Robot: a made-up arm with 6 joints. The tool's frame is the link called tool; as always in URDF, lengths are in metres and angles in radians. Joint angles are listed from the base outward.
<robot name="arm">
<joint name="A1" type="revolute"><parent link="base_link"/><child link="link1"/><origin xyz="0 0 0.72" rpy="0 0 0"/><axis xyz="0 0 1"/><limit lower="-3.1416" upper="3.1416"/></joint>
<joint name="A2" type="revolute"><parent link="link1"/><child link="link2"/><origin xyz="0.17 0 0" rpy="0 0 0"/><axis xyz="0 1 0"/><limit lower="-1.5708" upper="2.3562"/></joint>
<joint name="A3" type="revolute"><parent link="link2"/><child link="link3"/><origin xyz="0 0 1.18" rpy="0 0 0"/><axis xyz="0 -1 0"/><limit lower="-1.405" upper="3.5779"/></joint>
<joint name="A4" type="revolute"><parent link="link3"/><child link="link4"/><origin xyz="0 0 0.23" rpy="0 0 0"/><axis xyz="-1 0 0"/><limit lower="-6.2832" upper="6.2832"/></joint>
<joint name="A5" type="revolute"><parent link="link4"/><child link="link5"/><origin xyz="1.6 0 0" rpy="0 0 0"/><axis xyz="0 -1 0"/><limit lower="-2.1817" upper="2.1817"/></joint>
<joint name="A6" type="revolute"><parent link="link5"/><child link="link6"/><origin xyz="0.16 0 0" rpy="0 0 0"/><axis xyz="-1 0 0"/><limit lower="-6.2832" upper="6.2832"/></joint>
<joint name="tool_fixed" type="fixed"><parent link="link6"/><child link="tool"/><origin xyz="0 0 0" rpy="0 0 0"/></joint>
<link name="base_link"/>
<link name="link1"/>
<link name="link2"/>
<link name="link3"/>
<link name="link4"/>
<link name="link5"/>
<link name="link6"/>
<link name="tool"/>
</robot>
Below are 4 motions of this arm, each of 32 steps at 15 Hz.
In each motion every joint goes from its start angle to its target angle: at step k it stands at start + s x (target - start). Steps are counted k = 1, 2, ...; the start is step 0. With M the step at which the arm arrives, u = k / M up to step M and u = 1 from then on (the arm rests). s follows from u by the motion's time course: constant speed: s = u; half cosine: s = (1 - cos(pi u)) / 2; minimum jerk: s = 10 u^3 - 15 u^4 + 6 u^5.
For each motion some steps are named. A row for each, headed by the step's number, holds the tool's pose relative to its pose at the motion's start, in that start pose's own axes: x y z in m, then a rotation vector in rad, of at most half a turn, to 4 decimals.
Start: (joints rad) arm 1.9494 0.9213 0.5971 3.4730 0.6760 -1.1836
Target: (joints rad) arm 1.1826 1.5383 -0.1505 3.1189 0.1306 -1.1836
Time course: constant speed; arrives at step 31
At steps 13, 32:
13: 0.8054 1.1555 0.1103 0.3373 -0.2206 0.3335
32: 0.8228 2.5575 0.9977 0.9573 -0.4781 0.7580

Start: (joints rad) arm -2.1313 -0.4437 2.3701 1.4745 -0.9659 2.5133
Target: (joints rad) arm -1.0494 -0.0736 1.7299 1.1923 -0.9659 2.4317
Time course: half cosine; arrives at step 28
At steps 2, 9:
2: 0.0224 -0.0077 0.0295 -0.0038 -0.0190 -0.0023
9: 0.3110 -0.1341 0.6021 -0.0493 -0.3615 -0.0553

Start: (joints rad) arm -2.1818 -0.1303 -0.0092 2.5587 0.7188 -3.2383
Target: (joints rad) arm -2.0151 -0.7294 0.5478 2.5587 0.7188 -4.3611
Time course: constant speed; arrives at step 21
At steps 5, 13, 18, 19, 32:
5: -0.4335 0.2993 0.0501 0.1526 -0.1701 0.1888
13: -1.2478 0.6074 -0.0780 0.3950 -0.3274 0.5859
18: -1.7820 0.6576 -0.2818 0.5313 -0.3416 0.8754
19: -1.8872 0.6528 -0.3328 0.5561 -0.3360 0.9356
32: -2.0935 0.6281 -0.4442 0.6024 -0.3162 1.0576

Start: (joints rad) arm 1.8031 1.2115 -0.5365 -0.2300 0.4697 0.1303
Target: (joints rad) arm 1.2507 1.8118 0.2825 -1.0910 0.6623 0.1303
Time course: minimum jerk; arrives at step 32
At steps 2, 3, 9, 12, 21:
2: 0.0020 -0.0014 0.0011 0.0029 -0.0007 -0.0012
3: 0.0063 -0.0046 0.0034 0.0094 -0.0022 -0.0039
9: 0.1211 -0.0970 0.0589 0.1829 -0.0425 -0.0789
12: 0.2355 -0.2047 0.0989 0.3605 -0.0814 -0.1597
21: 0.6048 -0.6575 0.0814 1.0025 -0.1973 -0.4867

